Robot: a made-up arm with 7 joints.
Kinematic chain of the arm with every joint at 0, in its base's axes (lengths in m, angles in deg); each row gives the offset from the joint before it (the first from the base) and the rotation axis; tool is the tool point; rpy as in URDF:
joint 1: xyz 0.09 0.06 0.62 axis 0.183 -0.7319 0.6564
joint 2: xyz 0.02 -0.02 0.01 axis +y
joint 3: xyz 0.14 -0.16 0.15 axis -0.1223 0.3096 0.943
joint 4: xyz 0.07 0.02 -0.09 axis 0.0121 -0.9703 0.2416
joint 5: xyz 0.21 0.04 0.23 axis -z
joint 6: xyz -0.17 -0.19 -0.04 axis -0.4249 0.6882 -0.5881
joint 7: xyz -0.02 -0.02 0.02 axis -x
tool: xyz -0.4 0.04 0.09 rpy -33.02 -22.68 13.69
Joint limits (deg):
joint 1: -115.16..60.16
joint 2: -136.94..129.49
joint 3: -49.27..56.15
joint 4: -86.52..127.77
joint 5: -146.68..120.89
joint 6: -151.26..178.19
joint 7: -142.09..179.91
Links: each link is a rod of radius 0.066 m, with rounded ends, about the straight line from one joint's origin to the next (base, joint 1, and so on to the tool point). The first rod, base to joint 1, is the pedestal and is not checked.
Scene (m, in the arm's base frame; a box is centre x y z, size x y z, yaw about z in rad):
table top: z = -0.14
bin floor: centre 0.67 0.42 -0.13 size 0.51 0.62 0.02 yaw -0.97
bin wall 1: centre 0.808 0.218 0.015 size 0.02 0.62 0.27 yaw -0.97
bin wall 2: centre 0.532 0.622 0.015 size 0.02 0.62 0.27 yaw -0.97
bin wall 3: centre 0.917 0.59 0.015 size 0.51 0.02 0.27 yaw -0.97
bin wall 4: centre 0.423 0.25 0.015 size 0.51 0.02 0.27 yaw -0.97
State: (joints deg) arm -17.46 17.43 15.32 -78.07 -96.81 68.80 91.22
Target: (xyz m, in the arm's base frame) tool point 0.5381 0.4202 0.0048
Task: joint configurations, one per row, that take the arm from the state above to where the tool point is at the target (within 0.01 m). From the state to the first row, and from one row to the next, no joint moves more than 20 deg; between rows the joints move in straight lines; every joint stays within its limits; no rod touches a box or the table.
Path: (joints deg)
1: -10.22 10.52 20.40 -66.86 -104.42 53.58 100.25
2: -2.97 3.61 25.48 -55.66 -112.03 38.36 109.28
3: 4.27 -3.29 30.56 -44.45 -119.63 23.13 118.32
4: 8.12 -3.44 35.68 -39.56 -125.00 3.98 119.37
5: 11.97 -3.60 40.80 -34.67 -130.37 -15.17 120.42
6: 15.82 -3.75 45.92 -29.78 -135.73 -34.33 121.47
7: 19.66 -3.90 51.03 -24.90 -141.10 -53.48 122.52
8: 23.51 -4.05 56.15 -20.01 -146.47 -72.63 123.57
9: 21.84 4.93 56.15 -21.48 -146.52 -57.54 120.48
10: 20.17 13.91 56.15 -22.95 -146.57 -42.45 117.40
11: 18.50 22.90 56.15 -24.42 -146.63 -27.36 114.31
12: 16.83 31.88 56.15 -25.89 -146.68 -12.27 111.22

